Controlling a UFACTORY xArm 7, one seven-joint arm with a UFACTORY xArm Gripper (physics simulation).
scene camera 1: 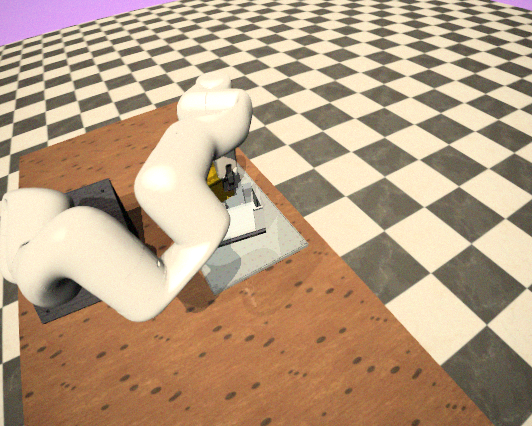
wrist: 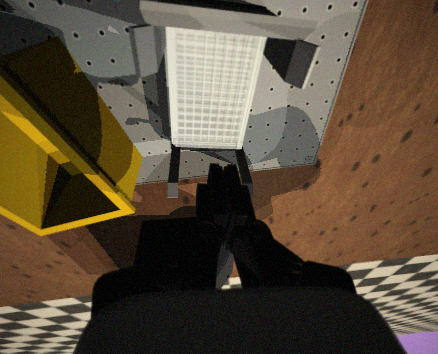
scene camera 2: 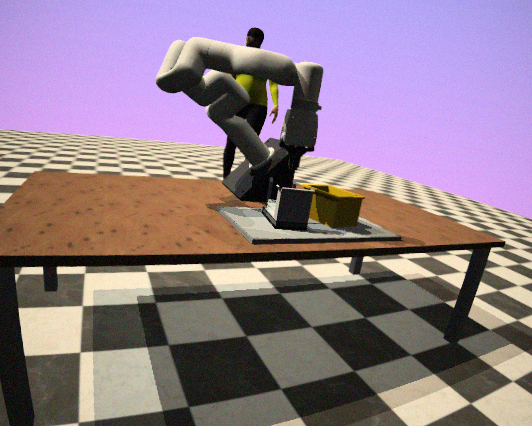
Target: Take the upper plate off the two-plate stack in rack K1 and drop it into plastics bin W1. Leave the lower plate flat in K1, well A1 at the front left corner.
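Where they show: gripper, fingertip midpoint: (scene camera 1: 229, 188) (wrist: 219, 180) (scene camera 2: 292, 169); arm's base at its link origin: (scene camera 2: 262, 159).
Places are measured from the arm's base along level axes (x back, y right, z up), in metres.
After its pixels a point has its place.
Rack K1 (scene camera 1: 245, 237) @[y 0.094, x -0.441, z -0.124 m] (scene camera 2: 294, 207) @[y 0.052, x -0.507, z -0.064 m] (wrist: 227, 19) @[y 0.049, x -0.512, z -0.010 m] has a tall grey wall at one end and two dark rails at the other. White gridded plate material (scene camera 1: 239, 221) @[y 0.068, x -0.438, z -0.078 m] (wrist: 215, 90) @[y 0.051, x -0.441, z -0.089 m] lies in it, looking flat; whether it is one plate or two stacked cannot be told, and well A1 cannot be made out. Yellow plastics bin W1 (scene camera 1: 213, 175) @[y -0.205, x -0.435, z -0.109 m] (scene camera 2: 336, 209) @[y -0.102, x -0.474, z -0.070 m] (wrist: 117, 160) @[y -0.064, x -0.362, z -0.076 m] stands beside the rack; part of its inside shows in the wrist view. My gripper (scene camera 1: 229, 188) @[y 0.044, x -0.433, z 0.031 m] (wrist: 219, 180) @[y 0.044, x -0.433, z 0.031 m] is shut and empty, above the rail end of the rack. Its fingertips are hard to separate from the dark background in scene camera 2.
A grey perforated board (scene camera 1: 285, 245) @[y 0.168, x -0.536, z -0.130 m] (scene camera 2: 325, 237) @[y -0.033, x -0.560, z -0.131 m] (wrist: 300, 117) @[y 0.174, x -0.387, z -0.130 m] lies under the rack and bin on the brown table (scene camera 1: 250, 350) @[y 0.401, x -0.335, z -0.143 m] (scene camera 2: 125, 215) @[y 0.506, x -0.413, z -0.143 m] (wrist: 390, 150) @[y 0.363, x -0.315, z -0.143 m]. Grey upright guides (wrist: 147, 52) @[y 0.003, x -0.493, z -0.016 m] flank the plate's wall end. A standing person (scene camera 2: 256, 90) shows behind the arm.
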